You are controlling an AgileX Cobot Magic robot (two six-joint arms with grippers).
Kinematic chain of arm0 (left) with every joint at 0, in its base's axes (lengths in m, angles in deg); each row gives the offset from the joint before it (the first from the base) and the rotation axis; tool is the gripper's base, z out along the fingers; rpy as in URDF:
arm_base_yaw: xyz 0 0 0.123 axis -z
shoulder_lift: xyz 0 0 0 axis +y
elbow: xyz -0.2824 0 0.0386 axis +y
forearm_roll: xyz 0.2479 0 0.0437 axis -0.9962 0 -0.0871
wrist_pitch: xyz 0 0 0 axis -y
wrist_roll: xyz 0.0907 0 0.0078 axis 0.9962 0 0.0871
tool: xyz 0 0 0 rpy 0 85 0
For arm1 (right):
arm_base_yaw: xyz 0 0 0.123 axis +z
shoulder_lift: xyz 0 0 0 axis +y
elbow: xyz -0.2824 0 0.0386 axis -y
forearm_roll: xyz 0.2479 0 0.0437 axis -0.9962 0 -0.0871
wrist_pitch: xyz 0 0 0 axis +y
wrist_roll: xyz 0.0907 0 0.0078 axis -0.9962 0 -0.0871
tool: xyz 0 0 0 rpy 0 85 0
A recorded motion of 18 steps. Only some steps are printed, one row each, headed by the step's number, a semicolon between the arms.
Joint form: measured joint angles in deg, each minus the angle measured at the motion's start. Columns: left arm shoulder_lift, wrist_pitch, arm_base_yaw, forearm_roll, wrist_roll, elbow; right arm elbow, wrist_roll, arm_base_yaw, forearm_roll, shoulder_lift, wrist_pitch.
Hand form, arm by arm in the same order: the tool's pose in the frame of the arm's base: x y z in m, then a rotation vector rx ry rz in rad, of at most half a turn. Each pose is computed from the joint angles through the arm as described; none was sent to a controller.
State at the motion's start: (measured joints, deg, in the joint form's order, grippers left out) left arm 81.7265 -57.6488 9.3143 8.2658 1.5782 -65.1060; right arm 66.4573 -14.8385 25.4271 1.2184 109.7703 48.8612
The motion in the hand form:
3: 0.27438 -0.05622 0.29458 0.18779 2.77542 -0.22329; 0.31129 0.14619 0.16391 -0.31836 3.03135 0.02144
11: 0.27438 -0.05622 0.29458 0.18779 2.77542 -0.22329; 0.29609 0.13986 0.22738 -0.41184 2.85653 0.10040
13: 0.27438 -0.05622 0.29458 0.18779 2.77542 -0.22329; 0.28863 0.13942 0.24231 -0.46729 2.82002 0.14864
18: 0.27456 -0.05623 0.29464 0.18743 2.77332 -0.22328; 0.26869 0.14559 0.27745 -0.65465 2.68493 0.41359
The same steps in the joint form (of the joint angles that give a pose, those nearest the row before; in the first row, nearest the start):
3: 0.00 0.00 0.00 0.00 0.00 0.00; -0.11 0.57 0.00 0.13 -2.96 0.37
11: 0.00 0.00 0.00 0.00 0.00 0.00; -0.34 5.46 0.00 -0.55 -13.98 1.40
13: 0.00 0.00 0.00 0.00 0.00 0.00; -0.47 9.05 0.00 -2.83 -16.77 2.13
18: 0.00 0.12 0.00 0.00 0.00 0.00; -0.59 24.79 -0.63 -17.00 -22.94 3.05

